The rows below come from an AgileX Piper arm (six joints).
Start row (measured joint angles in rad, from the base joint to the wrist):
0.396 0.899 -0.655 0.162 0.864 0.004
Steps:
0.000 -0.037 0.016 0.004 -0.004 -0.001
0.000 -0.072 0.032 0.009 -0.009 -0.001
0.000 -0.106 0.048 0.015 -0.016 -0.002
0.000 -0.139 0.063 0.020 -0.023 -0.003
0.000 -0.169 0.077 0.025 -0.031 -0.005
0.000 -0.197 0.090 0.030 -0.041 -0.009
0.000 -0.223 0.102 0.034 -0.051 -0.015
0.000 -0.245 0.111 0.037 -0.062 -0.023
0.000 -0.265 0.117 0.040 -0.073 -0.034
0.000 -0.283 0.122 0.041 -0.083 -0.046
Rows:
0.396 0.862 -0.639 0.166 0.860 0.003
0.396 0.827 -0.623 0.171 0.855 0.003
0.396 0.793 -0.607 0.177 0.848 0.002
0.396 0.760 -0.592 0.182 0.841 0.001
0.396 0.730 -0.578 0.187 0.833 -0.001
0.396 0.702 -0.565 0.192 0.823 -0.005
0.396 0.676 -0.553 0.196 0.813 -0.011
0.396 0.654 -0.544 0.199 0.802 -0.019
0.396 0.634 -0.538 0.202 0.791 -0.030
0.396 0.616 -0.533 0.203 0.781 -0.042

